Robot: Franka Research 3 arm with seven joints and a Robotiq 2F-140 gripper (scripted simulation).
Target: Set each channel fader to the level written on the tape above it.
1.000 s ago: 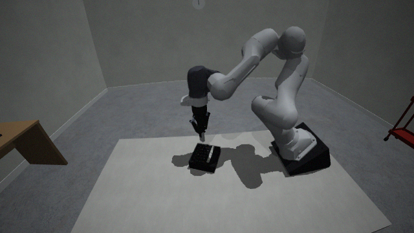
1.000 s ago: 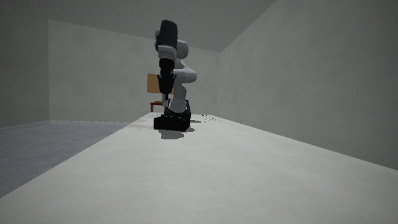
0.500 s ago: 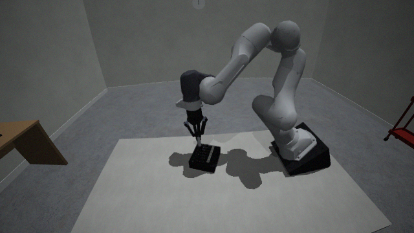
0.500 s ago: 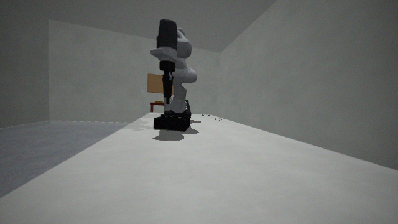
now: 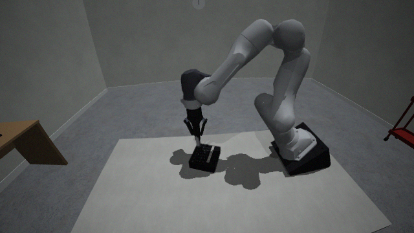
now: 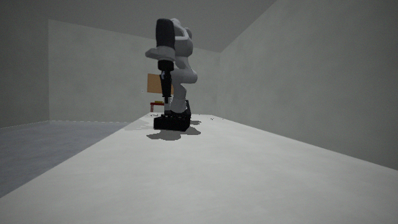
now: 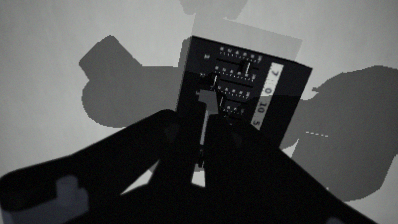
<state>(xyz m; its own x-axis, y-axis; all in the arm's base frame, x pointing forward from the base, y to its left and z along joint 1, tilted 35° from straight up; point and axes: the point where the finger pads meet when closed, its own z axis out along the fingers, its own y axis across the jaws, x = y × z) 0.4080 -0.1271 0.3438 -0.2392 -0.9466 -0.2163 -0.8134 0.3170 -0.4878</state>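
Now: the channel 2 fader cap 6 cm below my hand, 2 cm behind it and 1 cm to the right of it. From my hand the other things lie so: channel 1 fader cap 6 cm below, 5 cm behind, 2 cm to the right; then master fader cap 10 cm to the left, 6 cm below, 2 cm ahead.
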